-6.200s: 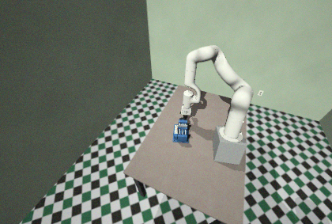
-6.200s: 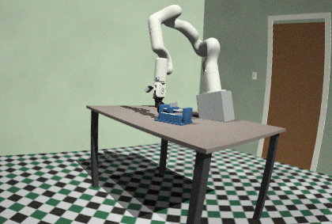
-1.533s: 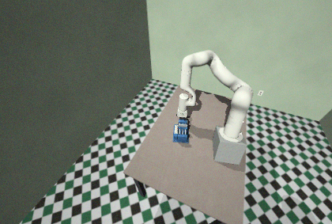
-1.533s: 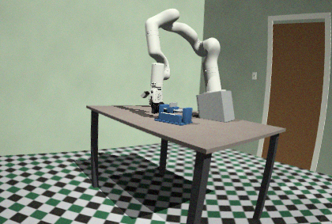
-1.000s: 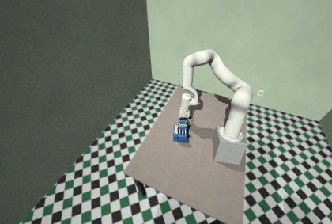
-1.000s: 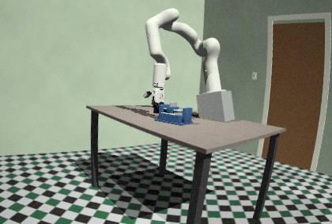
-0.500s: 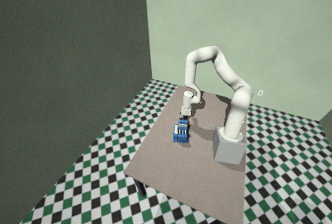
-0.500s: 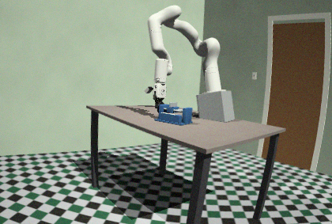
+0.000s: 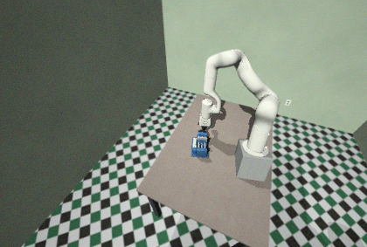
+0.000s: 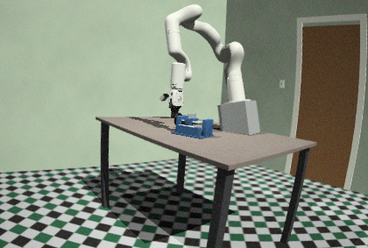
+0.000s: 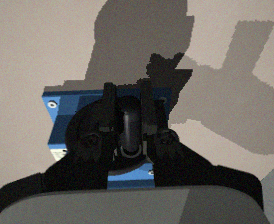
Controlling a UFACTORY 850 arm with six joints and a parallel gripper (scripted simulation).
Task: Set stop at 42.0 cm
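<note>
Right now the stop block is 10 mm behind my hand, 140 mm to the left of it and 10 mm below it.
</note>
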